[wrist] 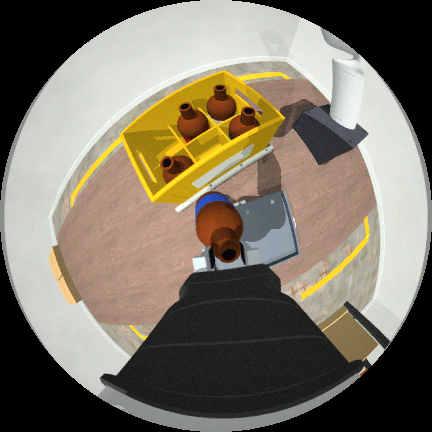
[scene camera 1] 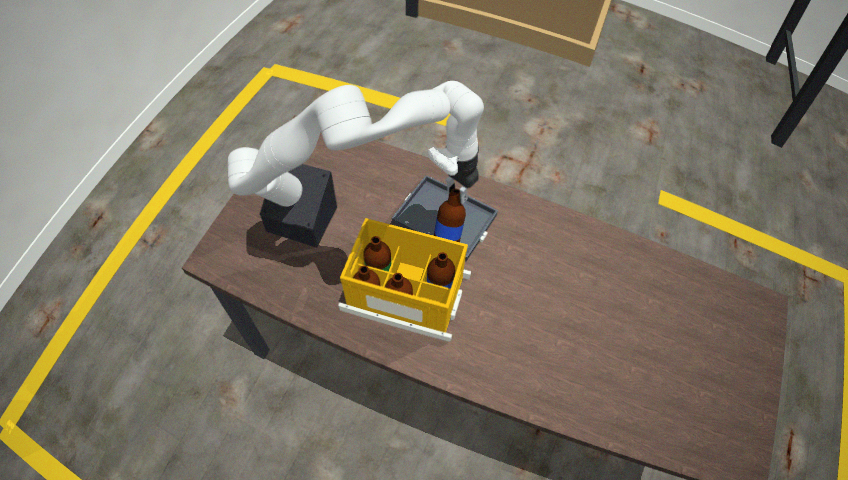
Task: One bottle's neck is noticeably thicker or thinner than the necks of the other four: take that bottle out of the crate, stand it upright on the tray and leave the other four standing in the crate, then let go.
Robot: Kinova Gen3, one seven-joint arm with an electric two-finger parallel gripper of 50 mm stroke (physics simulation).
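Pixels of known places: gripper, fingertip midpoint: (wrist: 226, 251) (scene camera 1: 457, 196); arm's base, origin of the base link: (wrist: 342, 119) (scene camera 1: 287, 190).
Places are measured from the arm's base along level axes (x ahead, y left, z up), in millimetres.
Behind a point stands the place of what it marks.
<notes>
My gripper (scene camera 1: 457, 192) @(x 455, y 159, z 64 mm) (wrist: 226, 251) @(x 455, y 159, z 64 mm) is shut on the neck of a brown bottle with a blue label (scene camera 1: 451, 212) @(x 461, y 110, z 57 mm) (wrist: 218, 223) @(x 451, y 121, z 62 mm). The bottle is about upright over the grey tray (scene camera 1: 477, 221) @(x 495, y 241, z -128 mm) (wrist: 286, 245) @(x 315, y 274, z -128 mm); the crate hides its base in the scene view, so I cannot tell whether it touches the tray. Four brown bottles stand in the yellow crate (scene camera 1: 440, 314) @(x 555, y -135, z -6 mm) (wrist: 172, 193) @(x 510, y 44, z 6 mm): one at the right (scene camera 1: 441, 271) @(x 502, y -24, z -8 mm) (wrist: 179, 168) @(x 483, y 3, z -5 mm), one at the back left (scene camera 1: 377, 255) @(x 334, y -59, z -9 mm) (wrist: 243, 127) @(x 335, y -28, z -7 mm), one at the front left (scene camera 1: 367, 277) @(x 351, y -136, z 9 mm) (wrist: 221, 107) @(x 348, y -104, z -15 mm) and one at the front middle (scene camera 1: 399, 284) @(x 432, y -117, z 13 mm) (wrist: 192, 123) @(x 424, y -86, z -11 mm).
The crate stands directly in front of the tray on the brown table (scene camera 1: 595, 333) @(x 948, y 61, z -133 mm) (wrist: 125, 240) @(x 790, y 70, z -133 mm), with white strips (scene camera 1: 395, 321) @(x 443, y -166, z -103 mm) (wrist: 227, 179) @(x 403, y 37, z -121 mm) along its base. The arm's dark base block (scene camera 1: 300, 208) @(x 61, y -24, z -18 mm) (wrist: 325, 135) @(x 107, y 33, z -26 mm) is at the table's left in the scene view.
</notes>
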